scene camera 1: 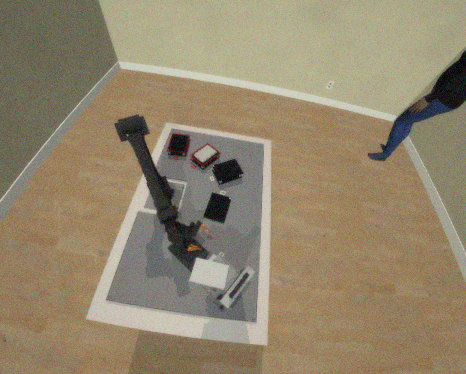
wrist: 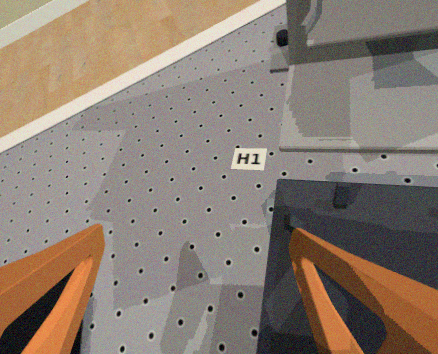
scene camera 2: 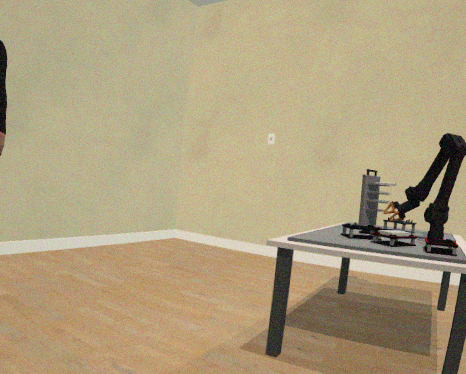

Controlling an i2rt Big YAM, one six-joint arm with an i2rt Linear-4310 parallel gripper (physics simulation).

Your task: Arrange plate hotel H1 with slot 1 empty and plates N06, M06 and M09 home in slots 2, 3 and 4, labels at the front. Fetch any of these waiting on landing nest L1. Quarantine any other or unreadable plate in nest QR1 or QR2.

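Frame: origin at the arm's base, x ahead, y left, z up, level; millimetres.
Seen in the pictures: gripper, fingertip midpoint: (scene camera 1: 206, 239) (wrist: 201, 236) (scene camera 2: 386, 216).
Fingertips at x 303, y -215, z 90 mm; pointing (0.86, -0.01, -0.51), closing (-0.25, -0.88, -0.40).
Note:
Offsets run from my fingertips to a thing's top centre. "spot": to the spot under its first point.
Plate hotel H1 (scene camera 1: 237, 287) (scene camera 2: 370, 202) stands upright at the table's far end, with light shelves projecting from its post. Part of it shows at the upper right of the wrist view (wrist: 320, 110), beside a label reading H1. Whether its slots hold plates, I cannot tell. A pale plate lies on a red-edged nest @(spot: dx -137, dy +539, dz -29 mm) (scene camera 1: 205, 155); its label is unreadable. Another red-edged nest @(dx -342, dy +610, dz -38 mm) (scene camera 1: 178, 144) (scene camera 2: 441, 245) looks dark and bare. Two black nests @(spot: dx +26, dy +454, dz -33 mm) (scene camera 1: 227, 171) @(spot: dx +21, dy +217, dz -71 mm) (scene camera 1: 218, 207) show no pale plate; their tags are unreadable. My gripper (scene camera 1: 199, 238) (scene camera 2: 392, 212) (wrist: 201, 236) is open and empty, low near the hotel.
A dark pegged stand (scene camera 2: 400, 224) (wrist: 350, 215) is in front of the hotel, partly under my right finger in the wrist view. The table's pale edge (scene camera 1: 266, 225) borders the perforated grey top. A person (scene camera 1: 417, 112) stands on the floor away from the table.

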